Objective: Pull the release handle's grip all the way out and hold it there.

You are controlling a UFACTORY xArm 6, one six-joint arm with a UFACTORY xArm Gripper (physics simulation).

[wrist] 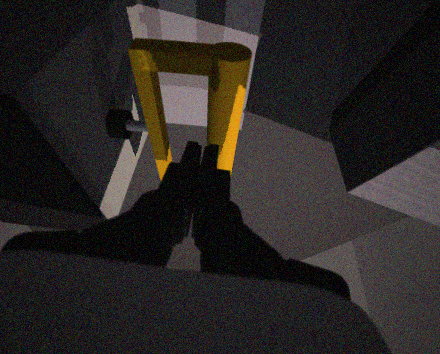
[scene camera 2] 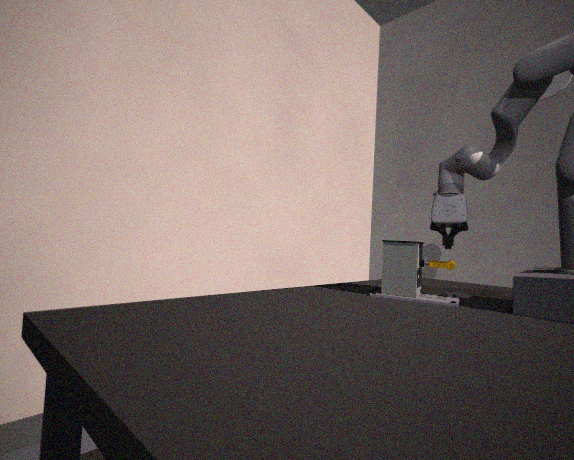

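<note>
The release handle's yellow grip (scene camera 2: 442, 265) (wrist: 229, 100) is a rectangular loop. It sticks out to the right of the pale upright housing (scene camera 2: 401, 268) in the scene view, joined to it by a short thin rod (wrist: 136, 126) that shows at the loop's left side in the wrist view. My gripper (scene camera 2: 448, 247) (wrist: 201, 166) is shut and empty, pointing down. In the scene view its fingertips are a little above the grip. In the wrist view they overlap the loop's opening, near its right bar, and hide the loop's near end.
The housing stands on a pale base plate (scene camera 2: 440, 300) on the dark table (scene camera 2: 300, 360). A grey round disc (scene camera 2: 432, 251) shows behind the grip. The arm's grey pedestal block (scene camera 2: 545, 297) is at the right. A pale wall rises behind the table at the left.
</note>
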